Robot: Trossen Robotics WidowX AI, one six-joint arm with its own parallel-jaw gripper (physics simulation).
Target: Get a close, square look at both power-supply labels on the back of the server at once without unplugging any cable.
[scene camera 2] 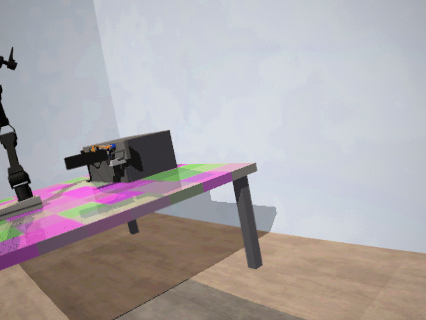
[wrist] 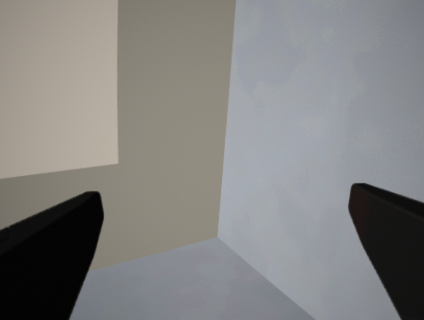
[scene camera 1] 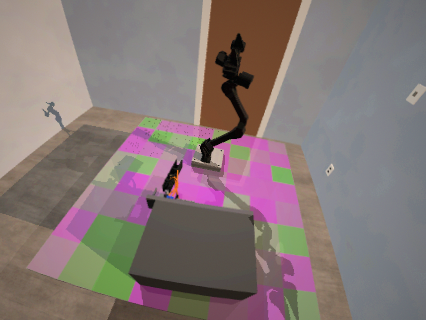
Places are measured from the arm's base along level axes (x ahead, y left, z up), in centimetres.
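Where they show: gripper, between the fingertips: [scene camera 2: 4,43] [wrist: 227,201] [scene camera 1: 236,40]; arm's base, origin of its link: [scene camera 2: 25,198] [scene camera 1: 205,159].
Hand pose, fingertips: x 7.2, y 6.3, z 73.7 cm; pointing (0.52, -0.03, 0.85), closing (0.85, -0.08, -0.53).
Each offset is from my fingertips to the top centre of the thing. "spot": to the spot under its first point.
The server [scene camera 1: 197,245] [scene camera 2: 155,155] is a dark grey box on the chequered table, its cabled end toward the arm's base. Orange cables {spot: dx +28.7, dy -16.0, dz -60.8 cm} [scene camera 1: 175,184] [scene camera 2: 102,147] and a blue piece {spot: dx +37.8, dy -17.0, dz -59.7 cm} [scene camera 2: 113,146] show at that end. A black bar-like part {spot: dx +25.9, dy -18.9, dz -58.8 cm} [scene camera 1: 171,176] [scene camera 2: 82,160] sticks out from it. The power-supply labels cannot be made out in any view. My gripper [scene camera 1: 239,39] [wrist: 227,201] is open and empty, raised high above the arm's base, well away from the server. The wrist view shows walls and a ceiling corner between the fingers, with no server in it.
The arm's base plate [scene camera 1: 214,159] [scene camera 2: 30,204] stands on the table [scene camera 1: 285,240] [scene camera 2: 192,194] behind the server. A brown door [scene camera 1: 250,25] is behind the arm. Blue-grey walls [scene camera 1: 135,50] [scene camera 2: 300,100] stand around the table.
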